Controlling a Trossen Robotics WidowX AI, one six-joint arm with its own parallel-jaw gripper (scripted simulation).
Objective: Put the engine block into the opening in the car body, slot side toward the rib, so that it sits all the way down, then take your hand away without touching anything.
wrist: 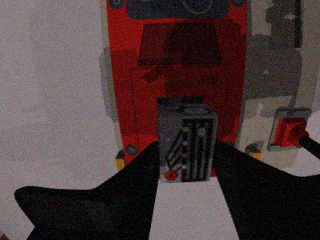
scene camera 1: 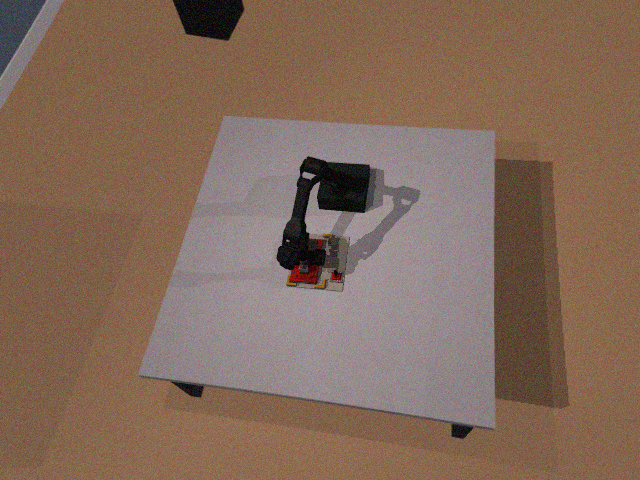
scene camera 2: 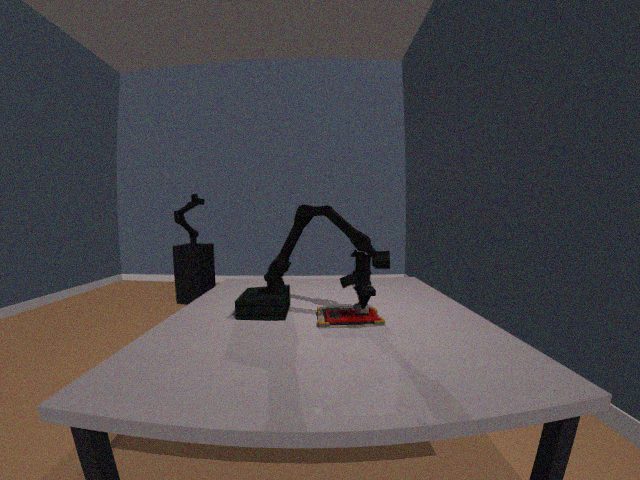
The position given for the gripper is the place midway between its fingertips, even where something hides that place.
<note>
The gripper [scene camera 2: 362, 307] carries a grey engine block. Further things: a car body [wrist: 156, 59].
The gripper is seen too in the wrist view [wrist: 184, 146].
</note>
